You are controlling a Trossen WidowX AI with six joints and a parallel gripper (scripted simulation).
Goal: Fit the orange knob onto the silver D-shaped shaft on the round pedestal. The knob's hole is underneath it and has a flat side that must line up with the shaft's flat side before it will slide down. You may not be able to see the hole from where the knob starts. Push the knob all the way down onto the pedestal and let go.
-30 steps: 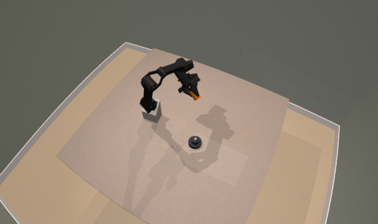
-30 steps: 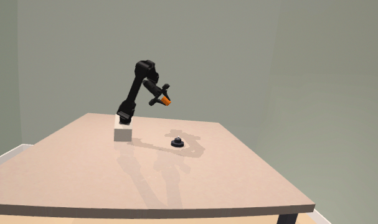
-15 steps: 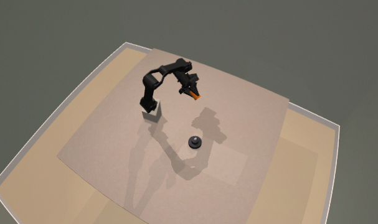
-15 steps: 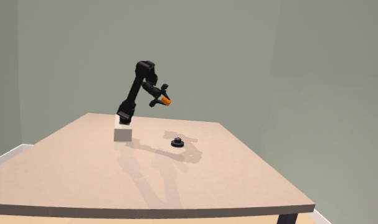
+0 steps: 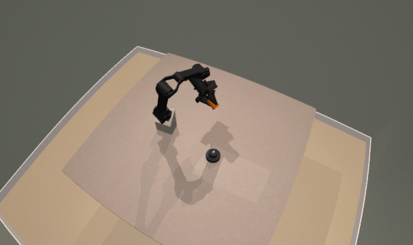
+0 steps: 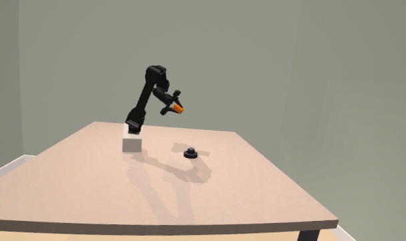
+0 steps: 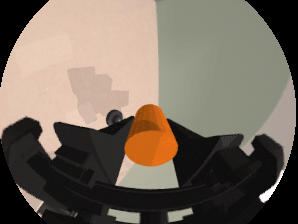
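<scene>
Right now the orange knob is 3 cm behind my gripper tip, 1 cm to the left of it and 2 cm above it. Round my gripper tip: round pedestal 7 cm ahead, 15 cm to the right, 22 cm below.
</scene>
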